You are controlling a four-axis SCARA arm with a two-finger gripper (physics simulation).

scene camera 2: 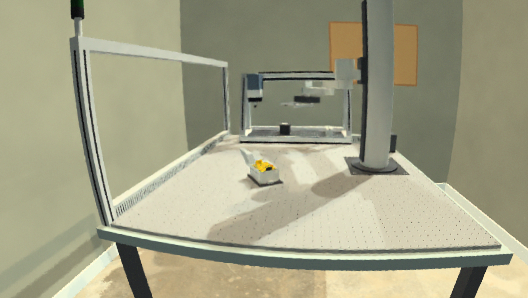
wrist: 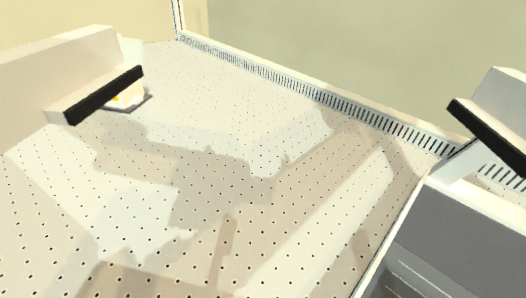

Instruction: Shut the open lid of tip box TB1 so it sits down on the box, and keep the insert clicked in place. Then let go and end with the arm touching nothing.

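Frame: origin at the arm's base, x ahead, y left, z up, level; millimetres.
Seen in the pictures: gripper, fingertip midpoint: (scene camera 2: pixel 287 105) (wrist: pixel 296 68); arm's base at its link origin: (scene camera 2: pixel 373 167).
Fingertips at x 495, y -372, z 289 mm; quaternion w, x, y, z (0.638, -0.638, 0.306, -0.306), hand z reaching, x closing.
Observation:
Offsets run from my fingertips to a thing's top centre. "*": to the spot under its first point.
The tip box TB1 @(57 mm ahead, 605 mm left, 211 mm down) (scene camera 2: pixel 266 176) (wrist: pixel 134 94) is a small white box in the left middle of the table. Its pale lid @(* 111 mm ahead, 677 mm left, 149 mm down) (scene camera 2: pixel 247 156) (wrist: pixel 131 51) stands open, tilted up and back at the box's far left side in the scene view. The yellow insert @(57 mm ahead, 605 mm left, 202 mm down) (scene camera 2: pixel 262 164) lies in the box; whether it is clicked in place is too small to tell. My gripper (scene camera 2: pixel 298 104) (wrist: pixel 296 68) is open and empty. It hangs high above the table, well behind and to the right of the box in the scene view. In the wrist view the left finger partly hides the box.
The arm's column (scene camera 2: pixel 378 100) stands at the right of the table. A framed machine (scene camera 2: pixel 296 140) stands at the back, with a black block @(* 35 mm ahead, 143 mm right, 189 mm down) (scene camera 2: pixel 284 129) on its deck. A tall frame (scene camera 2: pixel 85 125) runs along the left edge. A dark pad @(* 66 mm ahead, 525 mm left, 269 mm down) (wrist: pixel 130 108) lies under the box.

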